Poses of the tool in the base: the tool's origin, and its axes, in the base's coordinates. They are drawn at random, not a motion.
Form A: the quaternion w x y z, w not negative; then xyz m.
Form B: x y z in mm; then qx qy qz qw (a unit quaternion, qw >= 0). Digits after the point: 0 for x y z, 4 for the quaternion.
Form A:
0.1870 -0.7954 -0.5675 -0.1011 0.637 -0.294 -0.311
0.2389 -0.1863 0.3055 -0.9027 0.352 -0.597 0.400
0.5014 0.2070 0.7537 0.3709 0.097 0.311 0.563
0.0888 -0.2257 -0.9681 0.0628 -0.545 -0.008 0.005
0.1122 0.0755 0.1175 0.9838 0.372 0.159 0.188
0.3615 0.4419 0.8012 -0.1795 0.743 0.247 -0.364
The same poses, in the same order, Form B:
637 -294 -311 -0.7954 -0.5675 -0.1011 0.1870
352 -597 400 -0.1863 0.3055 -0.9027 0.2389
97 311 563 0.2070 0.7537 0.3709 0.5014
-545 -8 5 -0.2257 -0.9681 0.0628 0.0888
372 159 188 0.0755 0.1175 0.9838 0.1122
743 247 -364 0.4419 0.8012 -0.1795 0.3615

